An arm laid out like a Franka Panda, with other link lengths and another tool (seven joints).
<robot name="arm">
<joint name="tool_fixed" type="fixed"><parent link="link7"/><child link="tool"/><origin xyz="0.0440 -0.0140 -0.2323" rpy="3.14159 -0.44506 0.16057"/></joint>
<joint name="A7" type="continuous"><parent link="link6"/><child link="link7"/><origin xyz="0.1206 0.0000 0.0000" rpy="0.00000 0.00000 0.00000"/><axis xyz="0 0 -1"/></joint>
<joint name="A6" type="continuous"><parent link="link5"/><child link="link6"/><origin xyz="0.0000 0.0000 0.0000" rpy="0.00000 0.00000 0.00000"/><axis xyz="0 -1 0"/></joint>
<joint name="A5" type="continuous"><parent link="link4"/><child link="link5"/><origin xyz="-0.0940 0.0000 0.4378" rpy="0.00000 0.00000 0.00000"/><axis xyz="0 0 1"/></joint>
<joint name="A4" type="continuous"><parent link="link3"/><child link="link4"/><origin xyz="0.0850 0.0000 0.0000" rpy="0.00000 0.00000 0.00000"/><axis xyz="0 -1 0"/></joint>
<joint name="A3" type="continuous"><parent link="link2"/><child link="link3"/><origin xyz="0.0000 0.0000 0.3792" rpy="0.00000 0.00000 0.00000"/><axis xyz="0 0 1"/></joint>
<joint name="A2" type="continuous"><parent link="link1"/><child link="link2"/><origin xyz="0.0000 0.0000 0.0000" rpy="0.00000 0.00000 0.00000"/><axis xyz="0 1 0"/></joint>
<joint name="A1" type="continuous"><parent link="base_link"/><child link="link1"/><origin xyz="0.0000 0.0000 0.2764" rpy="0.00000 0.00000 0.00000"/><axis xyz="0 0 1"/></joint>
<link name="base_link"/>
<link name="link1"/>
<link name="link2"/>
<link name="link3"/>
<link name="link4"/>
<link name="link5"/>
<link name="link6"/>
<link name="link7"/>
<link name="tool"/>
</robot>
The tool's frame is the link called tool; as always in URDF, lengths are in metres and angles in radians. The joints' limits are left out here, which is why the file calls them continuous.
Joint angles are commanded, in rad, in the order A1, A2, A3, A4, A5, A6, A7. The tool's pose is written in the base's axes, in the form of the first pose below.
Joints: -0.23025 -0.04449 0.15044 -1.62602 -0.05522 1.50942 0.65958
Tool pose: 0.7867, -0.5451, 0.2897, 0.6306; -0.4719, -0.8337, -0.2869, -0.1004; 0.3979, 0.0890, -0.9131, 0.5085; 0, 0, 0, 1
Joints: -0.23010 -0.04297 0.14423 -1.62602 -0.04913 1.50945 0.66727
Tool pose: 0.7803, -0.5565, 0.2853, 0.6302; -0.4852, -0.8266, -0.2853, -0.1031; 0.3946, 0.0842, -0.9150, 0.5073; 0, 0, 0, 1
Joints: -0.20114 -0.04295 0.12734 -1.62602 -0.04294 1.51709 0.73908
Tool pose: 0.7457, -0.6053, 0.2785, 0.6304; -0.5307, -0.7923, -0.3011, -0.0958; 0.4029, 0.0767, -0.9120, 0.5082; 0, 0, 0, 1
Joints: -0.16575 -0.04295 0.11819 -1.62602 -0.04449 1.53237 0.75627
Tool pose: 0.7443, -0.5986, 0.2960, 0.6356; -0.5220, -0.7980, -0.3011, -0.0801; 0.4165, 0.0696, -0.9065, 0.5104; 0, 0, 0, 1
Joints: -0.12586 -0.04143 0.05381 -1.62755 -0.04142 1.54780 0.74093
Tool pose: 0.7348, -0.6061, 0.3046, 0.6378; -0.5307, -0.7933, -0.2983, -0.0954; 0.4224, 0.0575, -0.9046, 0.5104; 0, 0, 0, 1
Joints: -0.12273 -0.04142 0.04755 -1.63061 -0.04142 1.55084 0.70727
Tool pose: 0.7512, -0.5815, 0.3123, 0.6392; -0.5087, -0.8116, -0.2874, -0.0968; 0.4206, 0.0570, -0.9055, 0.5089; 0, 0, 0, 1
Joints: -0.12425 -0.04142 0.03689 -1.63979 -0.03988 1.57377 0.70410
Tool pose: 0.7412, -0.5887, 0.3224, 0.6422; -0.5152, -0.8069, -0.2890, -0.1045; 0.4303, 0.0482, -0.9014, 0.5067; 0, 0, 0, 1
